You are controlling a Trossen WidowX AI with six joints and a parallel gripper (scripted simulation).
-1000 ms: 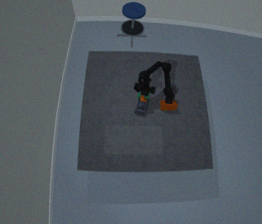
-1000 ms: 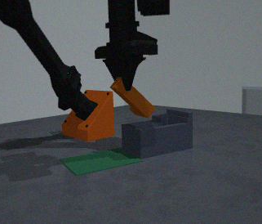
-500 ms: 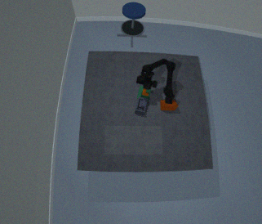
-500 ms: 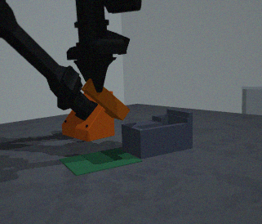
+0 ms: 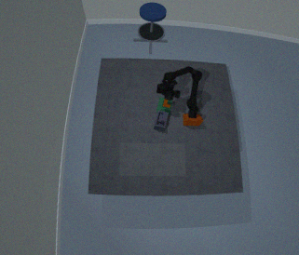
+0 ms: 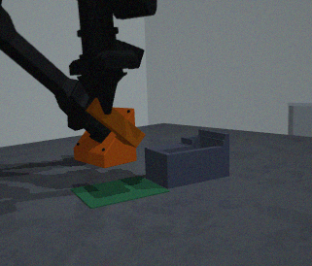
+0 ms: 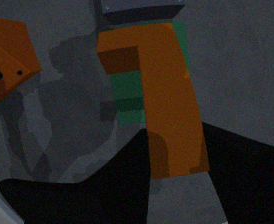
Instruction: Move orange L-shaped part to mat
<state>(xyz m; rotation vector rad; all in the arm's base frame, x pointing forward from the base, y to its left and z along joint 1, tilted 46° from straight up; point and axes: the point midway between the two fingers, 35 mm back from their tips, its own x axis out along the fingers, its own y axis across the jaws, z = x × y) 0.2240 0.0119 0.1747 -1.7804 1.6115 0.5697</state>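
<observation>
Now: the green mat 160 mm below my gripper tip and 20 mm to the left of it. Round my gripper tip: orange l-shaped part: 40 mm to the left, 30 mm below, 10 mm behind.
</observation>
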